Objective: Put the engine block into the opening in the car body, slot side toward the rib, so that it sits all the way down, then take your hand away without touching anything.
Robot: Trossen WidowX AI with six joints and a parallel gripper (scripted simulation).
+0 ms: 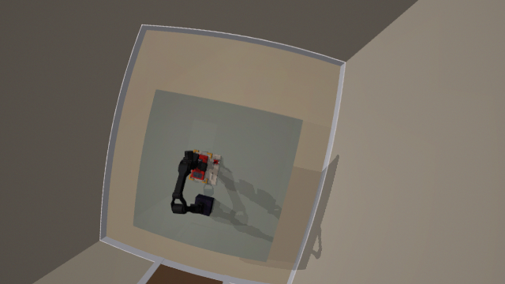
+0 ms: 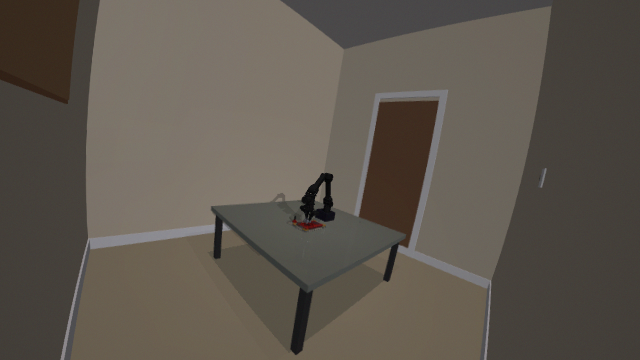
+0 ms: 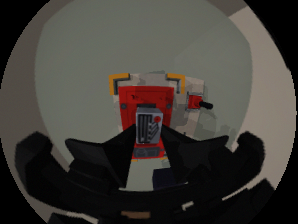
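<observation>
Right now my gripper tip is 10 mm above the grey engine block.
</observation>
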